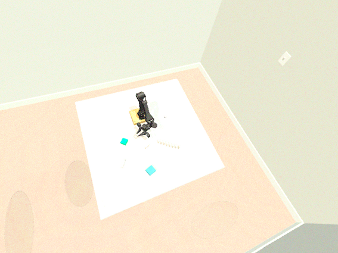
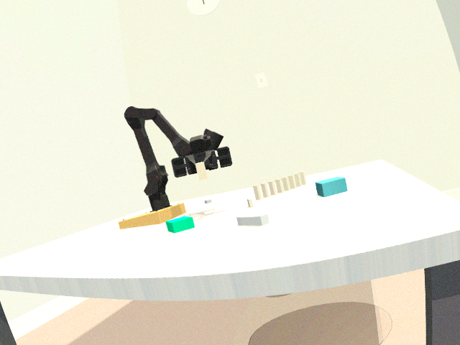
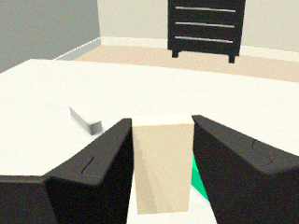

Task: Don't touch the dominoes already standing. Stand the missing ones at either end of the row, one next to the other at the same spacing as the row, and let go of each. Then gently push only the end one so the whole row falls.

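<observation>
Now: gripper tip 2 cm past the green block, 14 cm to the left of it and 14 cm above it. From my gripper tip the other things lie so: small grey piece 23 cm behind, 38 cm to the left, 15 cm below; pale grey block 21 cm ahead, 18 cm to the right, 15 cm below; cyan block 35 cm ahead, 7 cm to the left, 14 cm below.
</observation>
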